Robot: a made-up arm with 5 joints. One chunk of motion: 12 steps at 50 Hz.
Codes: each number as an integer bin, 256 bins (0 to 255) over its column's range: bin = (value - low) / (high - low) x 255, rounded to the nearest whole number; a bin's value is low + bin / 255 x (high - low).
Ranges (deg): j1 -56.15..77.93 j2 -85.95..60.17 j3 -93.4..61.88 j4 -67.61..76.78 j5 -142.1..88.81
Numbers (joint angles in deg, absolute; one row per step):
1: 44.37 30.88 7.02 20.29 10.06
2: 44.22 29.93 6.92 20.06 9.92
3: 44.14 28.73 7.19 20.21 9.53
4: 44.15 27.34 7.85 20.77 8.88
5: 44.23 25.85 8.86 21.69 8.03
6: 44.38 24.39 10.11 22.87 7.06
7: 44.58 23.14 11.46 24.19 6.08
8: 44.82 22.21 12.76 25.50 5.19
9: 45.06 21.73 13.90 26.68 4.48
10: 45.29 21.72 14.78 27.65 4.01
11: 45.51 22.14 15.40 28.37 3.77
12: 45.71 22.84 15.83 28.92 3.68
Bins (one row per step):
1: 191 204 165 155 168
2: 191 202 165 155 168
3: 191 200 165 155 167
4: 191 198 166 156 167
5: 191 195 168 158 166
6: 191 193 170 160 165
7: 192 190 172 162 164
8: 192 189 174 164 163
9: 192 188 176 167 162
10: 193 188 178 168 161
11: 193 189 179 170 161
12: 194 190 179 170 161

